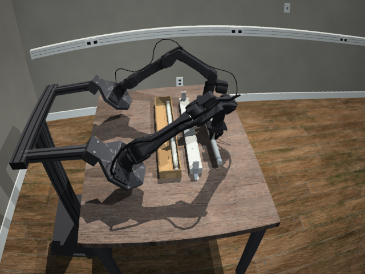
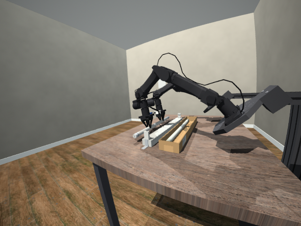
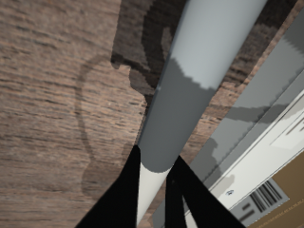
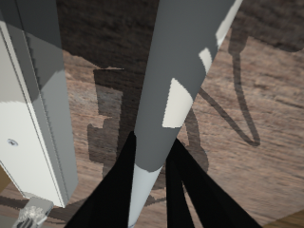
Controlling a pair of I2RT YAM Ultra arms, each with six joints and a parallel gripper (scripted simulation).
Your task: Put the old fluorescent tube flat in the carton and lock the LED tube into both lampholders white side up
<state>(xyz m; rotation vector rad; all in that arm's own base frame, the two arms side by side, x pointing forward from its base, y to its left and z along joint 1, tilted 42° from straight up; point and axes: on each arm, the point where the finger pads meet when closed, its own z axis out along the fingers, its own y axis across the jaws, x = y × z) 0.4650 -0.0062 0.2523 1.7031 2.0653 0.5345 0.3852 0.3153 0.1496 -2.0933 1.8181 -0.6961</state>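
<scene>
Right now the LED tube is 12 cm to the left of my right hand, 1 cm below it and 1 cm ahead of it. Round my right hand: old fluorescent tube: 19 cm behind, 14 cm to the left, 3 cm below; then light fixture: 13 cm to the left, 9 cm behind, 1 cm above; then carton: 22 cm behind, 15 cm to the left, 2 cm below.
The LED tube is 120 mm to the right of my left hand, 10 mm below it and 10 mm behind it. From my left hand the other things lie so: old fluorescent tube 210 mm behind, 100 mm to the right, 30 mm below; then light fixture 120 mm behind, 110 mm to the right, 10 mm above; then carton 250 mm behind, 90 mm to the right, 20 mm below.
</scene>
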